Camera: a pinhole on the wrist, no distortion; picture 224 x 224 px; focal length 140.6 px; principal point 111.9 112.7 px. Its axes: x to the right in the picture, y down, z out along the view. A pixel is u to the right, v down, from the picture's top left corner.
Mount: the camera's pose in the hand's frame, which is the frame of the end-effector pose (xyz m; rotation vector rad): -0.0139 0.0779 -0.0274 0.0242 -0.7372 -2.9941
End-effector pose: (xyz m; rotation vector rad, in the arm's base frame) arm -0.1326 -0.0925 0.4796 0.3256 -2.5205 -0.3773
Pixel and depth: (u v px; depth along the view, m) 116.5 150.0 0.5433
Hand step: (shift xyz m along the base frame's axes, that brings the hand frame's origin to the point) -0.2922 0.3019 -0.3697
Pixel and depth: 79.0 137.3 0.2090
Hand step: -0.1455 0.1602 -0.0762
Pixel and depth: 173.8 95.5 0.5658
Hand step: -0.0780 0.5335 -0.3649
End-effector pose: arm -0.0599 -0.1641 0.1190 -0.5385 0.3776 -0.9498
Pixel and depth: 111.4 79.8 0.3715
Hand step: 0.3392 0.2459 0.0209
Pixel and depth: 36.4 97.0 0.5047
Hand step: 0.5851 0.0800 0.0791
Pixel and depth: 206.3 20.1 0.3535
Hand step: 0.2343 0.4801 -0.0920
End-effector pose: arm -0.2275 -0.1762 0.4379 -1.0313 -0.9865 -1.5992
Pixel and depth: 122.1 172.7 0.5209
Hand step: 0.2164 0.4914 0.1332
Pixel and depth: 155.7 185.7 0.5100
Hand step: 0.1916 0.5452 0.0189
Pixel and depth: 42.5 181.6 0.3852
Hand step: 0.1324 0.3035 0.3039
